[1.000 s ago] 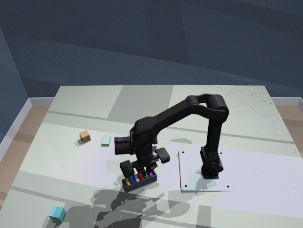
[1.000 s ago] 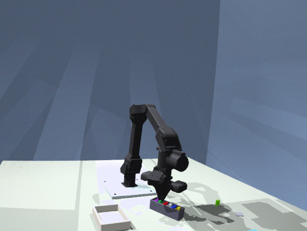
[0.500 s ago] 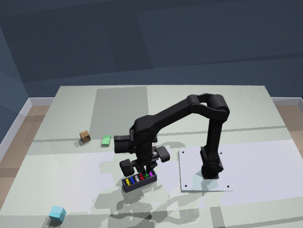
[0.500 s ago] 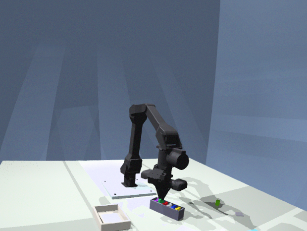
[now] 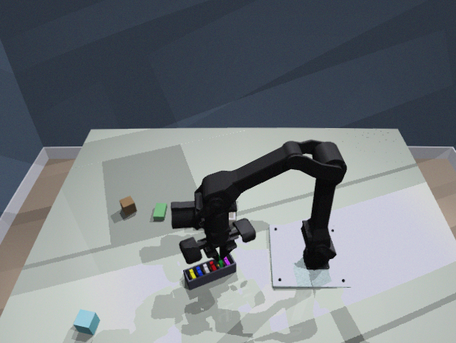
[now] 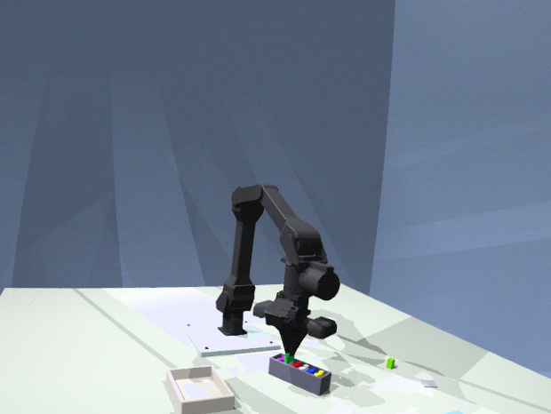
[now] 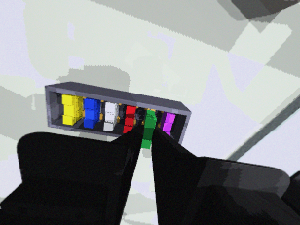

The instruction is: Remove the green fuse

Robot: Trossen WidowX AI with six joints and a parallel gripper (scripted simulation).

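Right now my gripper tip is 21 cm to the left of the tray, 5 cm above it and 1 cm short of it. Also, from my gripper tip: green fuse: 1 cm below; flat green block: 22 cm to the right, 19 cm ahead, 5 cm below; cyan cube: 33 cm ahead, 16 cm to the left, 3 cm below.
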